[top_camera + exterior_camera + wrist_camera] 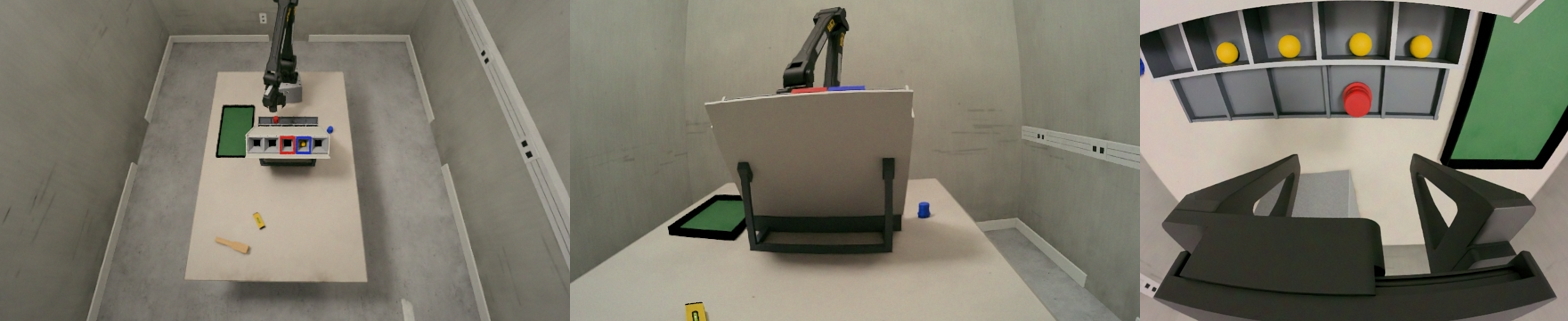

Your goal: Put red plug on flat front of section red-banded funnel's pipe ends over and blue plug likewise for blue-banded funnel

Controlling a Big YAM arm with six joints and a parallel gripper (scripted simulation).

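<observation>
Now: hand 35 cm to the right of the blue plug, 14 cm above it and 1 cm short of it. Also, from my hand: green marble tray: 24 cm to the right, 15 cm below, 11 cm ahead; red plug: 13 cm below; cover: 18 cm ahead, 11 cm to the left, 5 cm above.
</observation>
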